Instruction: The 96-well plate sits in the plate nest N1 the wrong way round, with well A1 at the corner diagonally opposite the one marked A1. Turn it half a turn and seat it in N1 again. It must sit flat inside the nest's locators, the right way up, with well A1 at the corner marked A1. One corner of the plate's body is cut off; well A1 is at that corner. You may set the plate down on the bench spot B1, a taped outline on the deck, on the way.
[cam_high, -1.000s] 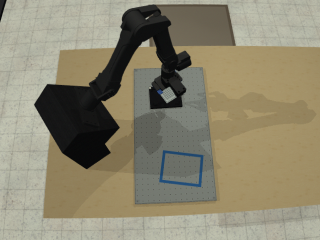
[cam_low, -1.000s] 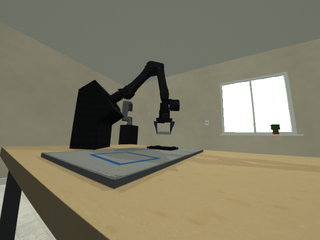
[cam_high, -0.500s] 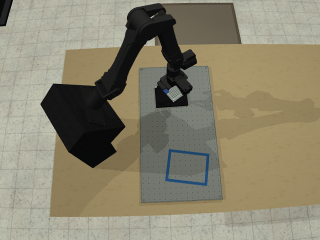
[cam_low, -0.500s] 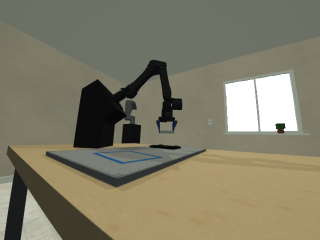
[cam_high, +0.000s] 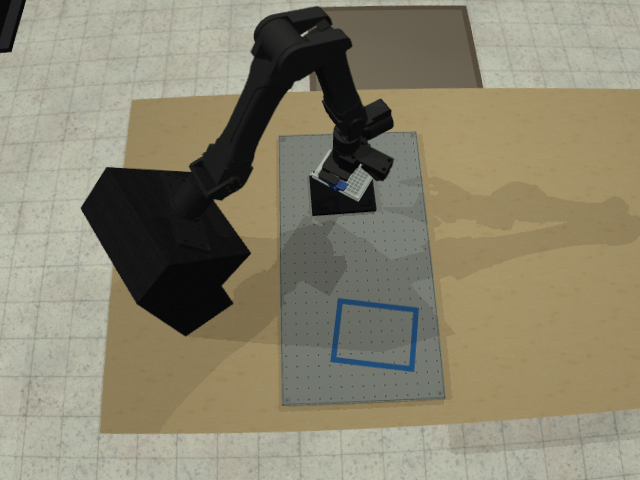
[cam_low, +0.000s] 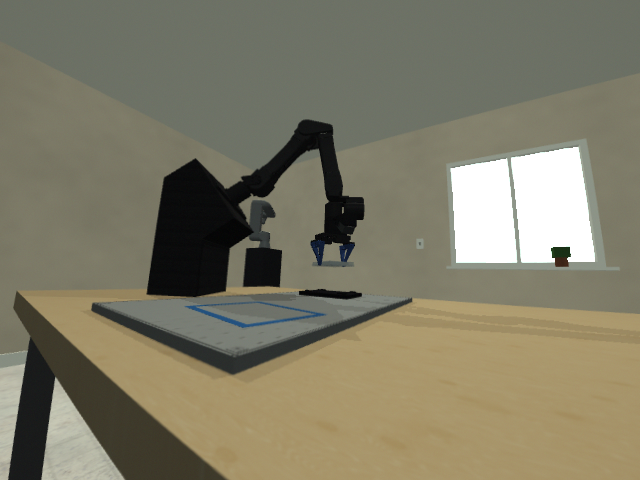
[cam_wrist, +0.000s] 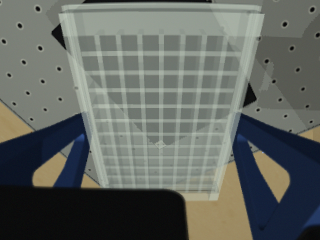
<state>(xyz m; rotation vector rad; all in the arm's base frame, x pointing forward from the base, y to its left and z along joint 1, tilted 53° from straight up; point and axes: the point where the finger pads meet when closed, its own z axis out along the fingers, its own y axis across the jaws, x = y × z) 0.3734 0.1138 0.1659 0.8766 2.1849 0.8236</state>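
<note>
My hand is right at the clear 96-well plate. From my hand the other things lie so: black plate nest N1: 10 cm below; then white A1 label: 9 cm below, 8 cm behind, 5 cm to the left.
</note>
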